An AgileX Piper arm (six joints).
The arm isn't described. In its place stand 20 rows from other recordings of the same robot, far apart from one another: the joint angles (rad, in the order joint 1, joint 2, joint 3, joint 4, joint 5, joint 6), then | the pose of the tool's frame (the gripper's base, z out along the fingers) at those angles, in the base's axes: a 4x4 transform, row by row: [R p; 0 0 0 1], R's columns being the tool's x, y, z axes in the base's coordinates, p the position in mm.
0.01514 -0.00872 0.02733 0.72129 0.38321 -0.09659 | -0.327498 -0.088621 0.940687 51.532; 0.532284 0.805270 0.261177 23.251; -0.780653 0.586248 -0.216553 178.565; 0 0 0 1
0.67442 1.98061 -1.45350 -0.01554 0.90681 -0.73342 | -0.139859 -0.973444 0.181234 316.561; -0.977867 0.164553 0.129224 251.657; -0.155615 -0.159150 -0.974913 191.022; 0 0 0 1
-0.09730 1.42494 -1.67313 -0.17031 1.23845 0.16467 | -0.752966 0.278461 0.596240 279.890; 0.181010 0.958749 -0.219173 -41.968; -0.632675 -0.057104 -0.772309 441.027; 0 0 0 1
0.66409 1.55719 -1.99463 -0.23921 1.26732 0.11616 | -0.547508 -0.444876 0.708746 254.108; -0.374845 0.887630 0.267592 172.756; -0.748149 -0.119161 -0.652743 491.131; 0 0 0 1
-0.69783 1.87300 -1.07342 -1.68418 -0.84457 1.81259 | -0.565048 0.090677 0.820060 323.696; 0.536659 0.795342 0.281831 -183.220; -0.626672 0.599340 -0.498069 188.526; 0 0 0 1
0.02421 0.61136 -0.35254 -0.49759 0.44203 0.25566 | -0.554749 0.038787 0.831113 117.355; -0.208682 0.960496 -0.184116 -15.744; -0.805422 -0.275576 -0.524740 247.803; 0 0 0 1
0.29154 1.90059 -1.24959 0.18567 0.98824 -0.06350 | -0.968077 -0.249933 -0.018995 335.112; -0.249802 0.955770 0.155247 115.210; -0.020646 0.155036 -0.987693 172.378; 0 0 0 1
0.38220 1.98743 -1.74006 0.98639 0.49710 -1.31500 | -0.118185 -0.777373 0.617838 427.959; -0.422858 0.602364 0.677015 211.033; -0.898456 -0.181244 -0.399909 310.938; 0 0 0 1
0.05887 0.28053 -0.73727 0.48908 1.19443 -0.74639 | -0.267542 -0.648799 0.712377 7.438; -0.489210 0.728413 0.479674 40.268; -0.830117 -0.220169 -0.512280 340.255; 0 0 0 1
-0.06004 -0.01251 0.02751 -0.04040 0.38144 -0.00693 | -0.306515 0.060741 0.949926 52.153; -0.026064 0.997052 -0.072164 -4.506; -0.951509 -0.046879 -0.304028 170.430; 0 0 0 1
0.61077 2.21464 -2.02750 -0.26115 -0.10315 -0.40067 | 0.364914 -0.470055 0.803670 443.494; -0.493175 0.634559 0.595075 313.428; -0.789694 -0.613501 -0.000260 322.516; 0 0 0 1
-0.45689 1.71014 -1.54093 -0.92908 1.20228 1.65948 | 0.290947 0.955508 -0.048525 290.994; 0.549818 -0.208494 -0.808845 -218.823; -0.782975 0.208651 -0.586017 345.344; 0 0 0 1
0.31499 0.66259 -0.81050 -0.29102 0.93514 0.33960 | -0.610700 -0.031602 0.791232 109.881; -0.032308 0.999366 0.014979 13.706; -0.791203 -0.016415 -0.611333 351.329; 0 0 0 1
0.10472 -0.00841 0.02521 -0.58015 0.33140 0.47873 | -0.211905 0.054685 0.975759 54.847; -0.097457 0.992274 -0.076776 -10.555; -0.972419 -0.111364 -0.204939 180.159; 0 0 0 1
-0.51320 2.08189 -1.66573 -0.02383 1.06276 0.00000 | -0.862898 0.484122 0.145027 375.799; 0.472996 0.874710 -0.105629 -213.963; -0.177994 -0.022550 -0.983773 200.701; 0 0 0 1
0.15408 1.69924 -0.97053 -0.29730 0.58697 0.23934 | -0.922787 -0.104170 0.370963 318.866; -0.153736 0.982348 -0.106572 34.582; -0.353313 -0.155374 -0.922512 181.745; 0 0 0 1
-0.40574 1.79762 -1.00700 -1.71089 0.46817 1.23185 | -0.803463 0.343307 0.486402 325.957; -0.117951 0.709011 -0.695263 -184.278; -0.583554 -0.615990 -0.529171 195.904; 0 0 0 1
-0.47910 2.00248 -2.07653 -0.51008 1.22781 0.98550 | -0.081094 0.976495 0.199702 370.651; 0.759643 0.190267 -0.621886 -239.692; -0.645265 0.101271 -0.757217 356.389; 0 0 0 1
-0.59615 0.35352 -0.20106 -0.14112 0.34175 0.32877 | -0.202941 0.648551 0.733618 66.826; 0.372437 0.744025 -0.554724 -50.525; -0.905597 0.160650 -0.392538 226.861; 0 0 0 1
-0.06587 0.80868 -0.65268 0.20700 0.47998 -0.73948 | -0.427651 -0.283805 0.858236 162.533; -0.497760 0.866460 0.038496 -2.067; -0.754553 -0.410733 -0.511809 312.066; 0 0 0 1
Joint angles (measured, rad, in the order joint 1, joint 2, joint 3, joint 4, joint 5, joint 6), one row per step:
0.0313 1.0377 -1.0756 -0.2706 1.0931 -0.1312
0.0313 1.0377 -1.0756 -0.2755 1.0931 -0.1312
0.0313 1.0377 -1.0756 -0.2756 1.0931 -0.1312
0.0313 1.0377 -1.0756 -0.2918 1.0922 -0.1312
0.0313 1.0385 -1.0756 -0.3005 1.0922 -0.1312
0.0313 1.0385 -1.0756 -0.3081 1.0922 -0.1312
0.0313 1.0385 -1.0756 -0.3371 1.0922 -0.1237
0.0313 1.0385 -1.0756 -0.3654 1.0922 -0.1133
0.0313 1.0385 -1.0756 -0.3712 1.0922 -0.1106
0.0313 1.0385 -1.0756 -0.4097 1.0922 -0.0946
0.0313 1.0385 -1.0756 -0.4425 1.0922 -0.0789
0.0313 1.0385 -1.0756 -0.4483 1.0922 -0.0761
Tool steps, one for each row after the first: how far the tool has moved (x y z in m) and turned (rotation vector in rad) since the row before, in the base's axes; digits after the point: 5 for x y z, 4 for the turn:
0.00000 -0.00038 0.00011 -0.0049 -0.0002 -0.0006
0.00000 -0.00001 0.00000 -0.0001 0.0000 0.0000
0.00006 -0.00124 0.00041 -0.0161 -0.0014 -0.0018
0.00019 -0.00067 0.00005 -0.0087 0.0005 -0.0011
0.00000 -0.00059 0.00018 -0.0075 -0.0002 -0.0009
-0.00002 -0.00222 0.00074 -0.0245 -0.0029 -0.0094
-0.00003 -0.00215 0.00078 -0.0221 -0.0039 -0.0115
-0.00001 -0.00044 0.00017 -0.0042 -0.0010 -0.0028
-0.00006 -0.00288 0.00117 -0.0291 -0.0063 -0.0169
-0.00006 -0.00242 0.00109 -0.0236 -0.0065 -0.0158
-0.00001 -0.00042 0.00020 -0.0042 -0.0012 -0.0028

